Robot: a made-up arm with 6 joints. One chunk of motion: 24 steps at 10 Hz.
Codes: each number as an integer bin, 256 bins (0 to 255) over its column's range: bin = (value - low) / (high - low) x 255, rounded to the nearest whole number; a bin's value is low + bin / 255 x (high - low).
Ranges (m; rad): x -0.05..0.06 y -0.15..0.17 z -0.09..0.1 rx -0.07..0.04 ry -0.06..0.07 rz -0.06..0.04
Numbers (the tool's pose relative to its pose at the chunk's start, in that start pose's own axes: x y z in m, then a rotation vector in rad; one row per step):
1: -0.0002 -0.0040 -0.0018 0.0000 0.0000 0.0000
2: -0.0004 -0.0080 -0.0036 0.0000 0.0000 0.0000
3: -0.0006 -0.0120 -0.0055 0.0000 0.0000 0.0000
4: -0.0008 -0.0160 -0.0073 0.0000 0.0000 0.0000
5: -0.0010 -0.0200 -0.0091 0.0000 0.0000 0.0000
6: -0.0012 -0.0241 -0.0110 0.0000 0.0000 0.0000
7: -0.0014 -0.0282 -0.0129 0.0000 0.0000 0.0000
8: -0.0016 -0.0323 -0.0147 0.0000 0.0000 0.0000
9: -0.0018 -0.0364 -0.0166 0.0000 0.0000 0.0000
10: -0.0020 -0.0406 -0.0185 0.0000 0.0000 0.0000
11: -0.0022 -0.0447 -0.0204 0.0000 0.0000 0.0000
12: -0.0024 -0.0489 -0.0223 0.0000 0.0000 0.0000
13: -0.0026 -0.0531 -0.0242 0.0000 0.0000 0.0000
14: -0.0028 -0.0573 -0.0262 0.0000 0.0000 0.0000
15: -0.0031 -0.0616 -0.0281 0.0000 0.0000 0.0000
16: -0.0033 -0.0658 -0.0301 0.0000 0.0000 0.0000
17: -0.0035 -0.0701 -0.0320 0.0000 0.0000 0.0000
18: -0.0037 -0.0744 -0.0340 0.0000 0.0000 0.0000
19: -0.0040 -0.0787 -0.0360 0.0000 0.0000 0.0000
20: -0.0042 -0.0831 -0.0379 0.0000 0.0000 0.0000
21: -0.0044 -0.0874 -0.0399 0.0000 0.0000 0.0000
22: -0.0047 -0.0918 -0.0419 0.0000 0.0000 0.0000
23: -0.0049 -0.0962 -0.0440 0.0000 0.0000 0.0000
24: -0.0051 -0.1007 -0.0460 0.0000 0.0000 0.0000
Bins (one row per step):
1: 115 116 118 162 118 153
2: 115 113 116 162 118 153
3: 115 110 113 162 118 153
4: 114 107 111 162 118 153
5: 114 104 109 162 118 153
6: 113 100 106 162 118 153
7: 113 97 103 162 118 153
8: 112 94 101 162 118 153
9: 112 91 99 162 118 153
10: 111 87 96 162 118 153
11: 111 84 93 162 118 153
12: 110 81 91 162 118 153
13: 110 77 88 162 118 153
14: 109 74 86 162 118 153
15: 109 70 83 162 118 153
16: 108 67 80 162 118 153
17: 108 64 78 162 118 153
18: 107 60 75 162 118 153
19: 107 57 72 162 118 153
20: 106 53 70 162 118 153
21: 106 50 67 162 118 153
22: 105 46 65 162 118 153
23: 105 43 62 162 118 153
24: 104 39 59 162 118 153

